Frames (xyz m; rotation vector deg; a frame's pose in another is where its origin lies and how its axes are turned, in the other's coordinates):
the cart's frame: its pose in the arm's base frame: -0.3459 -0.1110 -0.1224 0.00 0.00 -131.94
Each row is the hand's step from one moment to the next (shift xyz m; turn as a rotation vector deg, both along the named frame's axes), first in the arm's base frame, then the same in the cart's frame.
Working: the arm's base frame: its pose in the cart's frame: -0.3137 0.1831 0.1224 0.00 0.00 131.94

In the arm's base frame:
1: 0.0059 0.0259 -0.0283 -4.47 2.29 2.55
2: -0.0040 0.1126 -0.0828 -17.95 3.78 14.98
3: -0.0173 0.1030 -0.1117 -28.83 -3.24 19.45
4: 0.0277 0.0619 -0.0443 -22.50 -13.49 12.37
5: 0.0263 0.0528 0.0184 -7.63 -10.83 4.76
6: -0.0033 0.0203 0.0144 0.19 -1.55 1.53
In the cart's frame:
1: -0.0232 -0.0129 -0.0283 1.28 -4.86 2.55
2: -0.0811 -0.0782 -0.0828 9.19 -15.88 14.98
3: -0.0651 -0.0817 -0.1117 21.68 -19.28 19.45
4: -0.0646 -0.0208 -0.0443 25.07 -7.72 12.37
5: -0.0569 -0.0157 0.0184 13.16 1.56 4.76
6: -0.0129 -0.0160 0.0144 1.03 1.18 1.53

